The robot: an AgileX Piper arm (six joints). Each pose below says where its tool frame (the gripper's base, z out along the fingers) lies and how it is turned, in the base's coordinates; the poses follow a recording.
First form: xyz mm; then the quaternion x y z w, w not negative.
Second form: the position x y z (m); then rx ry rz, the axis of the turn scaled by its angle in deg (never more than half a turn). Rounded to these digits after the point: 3 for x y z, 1 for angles.
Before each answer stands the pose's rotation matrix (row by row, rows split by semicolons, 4 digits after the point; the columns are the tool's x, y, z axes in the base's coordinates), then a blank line. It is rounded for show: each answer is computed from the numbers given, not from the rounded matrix.
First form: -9 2 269 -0.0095 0.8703 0.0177 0.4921
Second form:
-0.5155 -0.0340 0.8562; 0.0009 0.9992 0.0402; -0.8569 0.0215 -0.5150

-0.009 0.002 0.269 -1.3 121.0 2.5
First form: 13 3 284 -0.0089 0.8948 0.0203 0.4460
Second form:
-0.6020 -0.0340 0.7977; 0.0022 0.9990 0.0443; -0.7985 0.0284 -0.6014

0.013 0.003 0.284 -1.3 127.0 2.9
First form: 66 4 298 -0.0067 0.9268 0.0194 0.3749
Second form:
-0.7188 -0.0270 0.6947; 0.0021 0.9992 0.0410; -0.6952 0.0309 -0.7181

0.066 0.004 0.298 -1.0 135.9 2.8
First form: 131 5 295 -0.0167 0.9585 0.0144 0.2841
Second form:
-0.8380 -0.0402 0.5442; -0.0238 0.9990 0.0371; -0.5451 0.0181 -0.8381

0.131 0.005 0.295 -2.6 146.9 2.2
